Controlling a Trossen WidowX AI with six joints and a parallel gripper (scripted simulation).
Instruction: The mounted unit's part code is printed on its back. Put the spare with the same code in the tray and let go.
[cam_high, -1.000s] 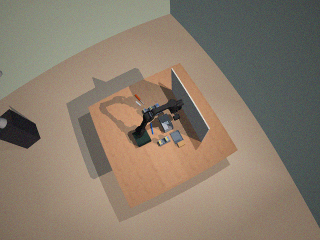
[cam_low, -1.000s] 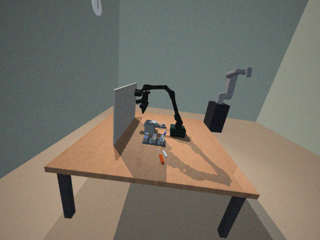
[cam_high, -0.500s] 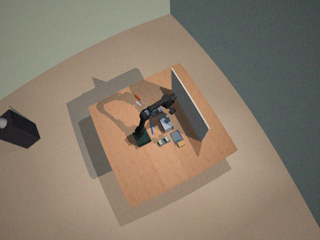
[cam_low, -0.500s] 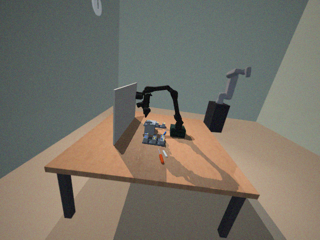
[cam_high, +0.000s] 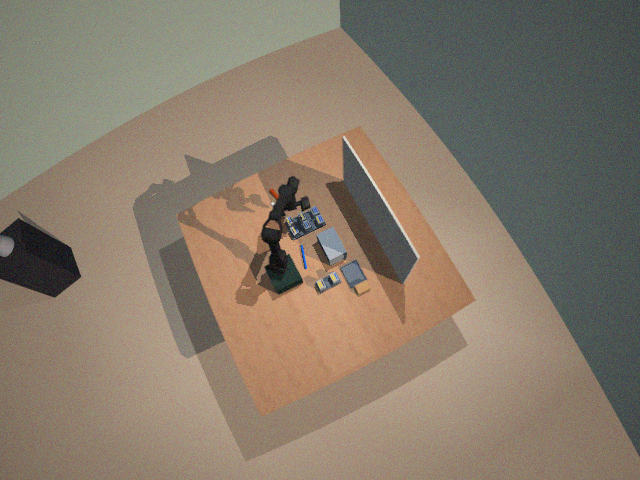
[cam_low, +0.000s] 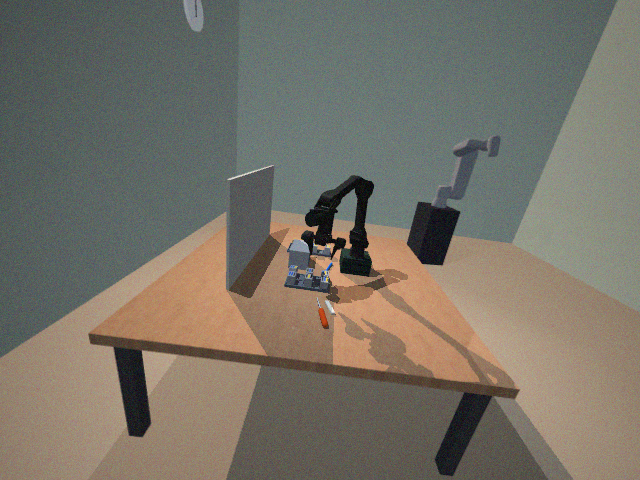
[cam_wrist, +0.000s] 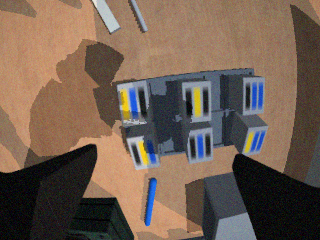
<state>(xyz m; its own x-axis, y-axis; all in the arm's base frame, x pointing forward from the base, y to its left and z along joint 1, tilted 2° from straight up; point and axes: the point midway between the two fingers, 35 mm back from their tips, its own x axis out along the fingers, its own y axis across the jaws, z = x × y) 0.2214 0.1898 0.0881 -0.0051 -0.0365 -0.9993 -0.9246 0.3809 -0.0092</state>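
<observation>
The grey spare is 3 cm behind my gripper tip, 2 cm to the left of it and 10 cm below it. The rest, counted from my gripper tip: tall grey panel (32 cm ahead, 28 cm to the right, 8 cm above); blue pen (8 cm behind, 18 cm to the right, 14 cm below); grey mounted unit (7 cm ahead, 23 cm to the right, 10 cm below).
</observation>
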